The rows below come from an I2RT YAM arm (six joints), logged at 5 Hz.
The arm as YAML. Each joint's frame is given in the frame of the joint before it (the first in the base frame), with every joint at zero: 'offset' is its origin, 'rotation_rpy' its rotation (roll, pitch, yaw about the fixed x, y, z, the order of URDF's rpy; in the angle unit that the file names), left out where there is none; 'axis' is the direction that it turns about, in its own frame. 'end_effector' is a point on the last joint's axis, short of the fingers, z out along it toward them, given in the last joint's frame.
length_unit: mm
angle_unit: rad
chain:
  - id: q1
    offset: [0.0, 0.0, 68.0]
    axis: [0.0, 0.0, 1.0]
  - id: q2
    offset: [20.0, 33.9, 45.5]
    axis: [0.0, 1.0, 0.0]
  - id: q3
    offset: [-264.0, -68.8, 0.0]
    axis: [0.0, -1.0, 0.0]
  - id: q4
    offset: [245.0, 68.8, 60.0]
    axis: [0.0, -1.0, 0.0]
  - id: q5
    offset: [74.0, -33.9, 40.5]
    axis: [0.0, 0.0, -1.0]
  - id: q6
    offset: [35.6, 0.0, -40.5]
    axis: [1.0, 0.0, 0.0]
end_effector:
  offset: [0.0, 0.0, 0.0]
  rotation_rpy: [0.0, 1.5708, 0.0]
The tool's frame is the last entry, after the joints.
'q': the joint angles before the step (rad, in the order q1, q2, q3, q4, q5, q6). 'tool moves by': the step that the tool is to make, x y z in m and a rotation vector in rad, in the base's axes. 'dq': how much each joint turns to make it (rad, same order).
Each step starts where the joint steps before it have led.
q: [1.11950 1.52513 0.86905 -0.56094 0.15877 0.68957]
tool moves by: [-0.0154 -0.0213 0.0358 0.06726 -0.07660 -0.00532]
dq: [0.02513 -0.18533 -0.02404 -0.07010 0.04938 0.01238]
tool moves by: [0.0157 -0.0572 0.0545 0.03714 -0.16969 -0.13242]
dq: [-0.16666 -0.25015 0.02713 -0.13749 0.09646 -0.09649]
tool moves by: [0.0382 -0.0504 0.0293 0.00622 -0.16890 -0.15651]
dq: [-0.30357 -0.09087 0.02560 0.06279 0.00234 -0.19833]
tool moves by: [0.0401 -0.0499 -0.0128 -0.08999 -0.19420 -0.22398]
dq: [-0.29528 -0.00737 -0.11596 0.29414 0.06178 -0.18884]
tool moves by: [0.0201 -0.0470 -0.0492 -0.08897 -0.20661 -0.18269]
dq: [-0.22629 0.03466 -0.27062 0.53917 0.03031 -0.15420]
